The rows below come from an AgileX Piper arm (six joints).
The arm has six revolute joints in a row. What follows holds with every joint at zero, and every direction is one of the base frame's.
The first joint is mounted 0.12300 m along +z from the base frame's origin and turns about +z.
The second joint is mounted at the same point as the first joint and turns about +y.
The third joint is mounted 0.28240 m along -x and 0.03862 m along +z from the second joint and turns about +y.
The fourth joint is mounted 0.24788 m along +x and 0.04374 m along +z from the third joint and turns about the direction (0.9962, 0, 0.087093).
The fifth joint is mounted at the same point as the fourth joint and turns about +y.
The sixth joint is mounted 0.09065 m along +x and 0.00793 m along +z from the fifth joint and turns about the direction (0.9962, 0, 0.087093).
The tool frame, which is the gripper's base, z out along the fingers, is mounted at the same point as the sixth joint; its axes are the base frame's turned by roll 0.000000, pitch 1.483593 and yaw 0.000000 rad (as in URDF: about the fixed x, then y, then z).
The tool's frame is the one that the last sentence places.
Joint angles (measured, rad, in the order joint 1, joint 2, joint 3, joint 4, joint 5, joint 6), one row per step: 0.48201, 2.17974, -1.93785, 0.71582, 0.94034, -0.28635; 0.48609, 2.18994, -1.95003, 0.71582, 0.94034, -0.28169; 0.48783, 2.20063, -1.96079, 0.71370, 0.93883, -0.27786; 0.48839, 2.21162, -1.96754, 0.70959, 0.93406, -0.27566; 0.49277, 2.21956, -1.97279, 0.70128, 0.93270, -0.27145; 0.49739, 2.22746, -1.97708, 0.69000, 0.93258, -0.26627; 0.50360, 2.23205, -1.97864, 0.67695, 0.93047, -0.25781; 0.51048, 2.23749, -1.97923, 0.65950, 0.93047, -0.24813; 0.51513, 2.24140, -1.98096, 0.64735, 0.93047, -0.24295; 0.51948, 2.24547, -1.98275, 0.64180, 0.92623, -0.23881; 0.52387, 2.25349, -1.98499, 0.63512, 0.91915, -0.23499; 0.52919, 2.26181, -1.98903, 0.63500, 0.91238, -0.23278; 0.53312, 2.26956, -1.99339, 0.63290, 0.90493, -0.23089; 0.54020, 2.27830, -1.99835, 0.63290, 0.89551, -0.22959; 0.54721, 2.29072, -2.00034, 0.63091, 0.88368, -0.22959; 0.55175, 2.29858, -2.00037, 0.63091, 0.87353, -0.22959; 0.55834, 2.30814, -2.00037, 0.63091, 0.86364, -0.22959; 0.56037, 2.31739, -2.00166, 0.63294, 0.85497, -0.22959
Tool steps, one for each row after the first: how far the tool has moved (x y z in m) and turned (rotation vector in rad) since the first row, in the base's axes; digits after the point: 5 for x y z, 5 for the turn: 0.00092, 0.00274, -0.00140, 0.00179, 0.00149, 0.00085; 0.00257, 0.00439, -0.00353, 0.00108, 0.00204, -0.00072; 0.00459, 0.00533, -0.00703, -0.00280, 0.00199, -0.00413; 0.00489, 0.00738, -0.00976, -0.01016, 0.00241, -0.00226; 0.00498, 0.00931, -0.01295, -0.02068, 0.00374, 0.00044; 0.00427, 0.01153, -0.01531, -0.03128, 0.00441, 0.00145; 0.00328, 0.01377, -0.01863, -0.04692, 0.00674, 0.00428; 0.00273, 0.01532, -0.02060, -0.05751, 0.00614, 0.00718; 0.00249, 0.01715, -0.02222, -0.06136, 0.00498, 0.00690; 0.00289, 0.01921, -0.02566, -0.06707, 0.00397, 0.00546; 0.00298, 0.02209, -0.02845, -0.06682, 0.00397, 0.00522; 0.00353, 0.02429, -0.03094, -0.06764, 0.00153, 0.00373; 0.00336, 0.02800, -0.03361, -0.06636, -0.00147, 0.00428; 0.00346, 0.03163, -0.03906, -0.06967, -0.00244, 0.00480; 0.00354, 0.03400, -0.04275, -0.07053, -0.00335, 0.00345; 0.00306, 0.03727, -0.04734, -0.07242, -0.00270, 0.00436; 0.00386, 0.03878, -0.05136, -0.07222, -0.00131, 0.00100
